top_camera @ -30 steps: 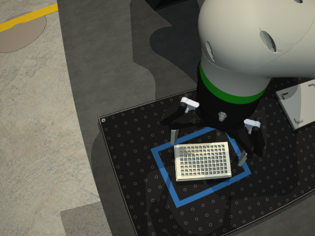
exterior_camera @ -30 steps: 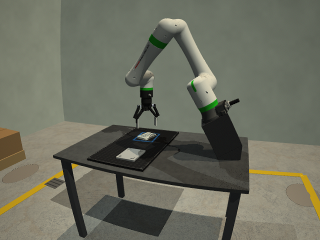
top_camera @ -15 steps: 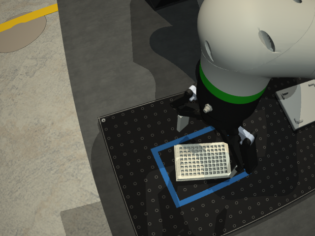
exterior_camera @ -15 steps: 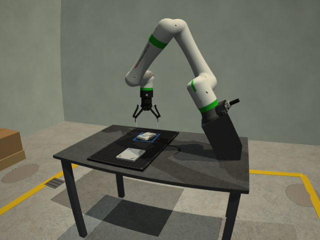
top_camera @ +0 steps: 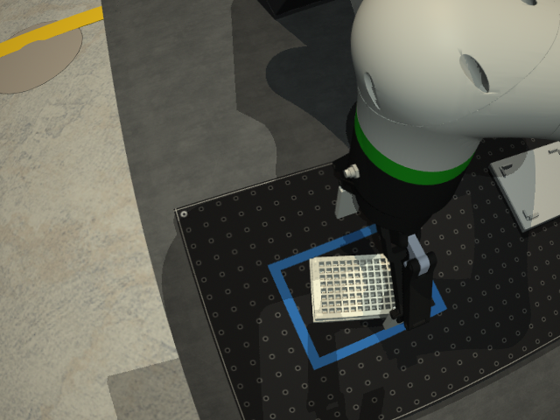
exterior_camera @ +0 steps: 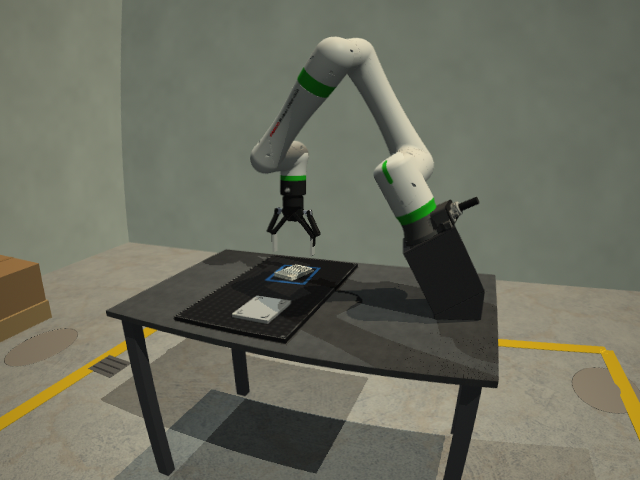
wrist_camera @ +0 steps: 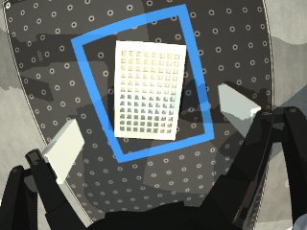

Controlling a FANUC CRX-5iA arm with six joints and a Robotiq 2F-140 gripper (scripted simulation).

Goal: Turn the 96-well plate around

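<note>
The white 96-well plate is 80 mm below my hand. The rest, counted from my hand: dark table: 40 mm behind, 150 mm to the left, 100 mm below; then grey plate nest N1: 120 mm behind, 330 mm to the left, 80 mm below.
</note>
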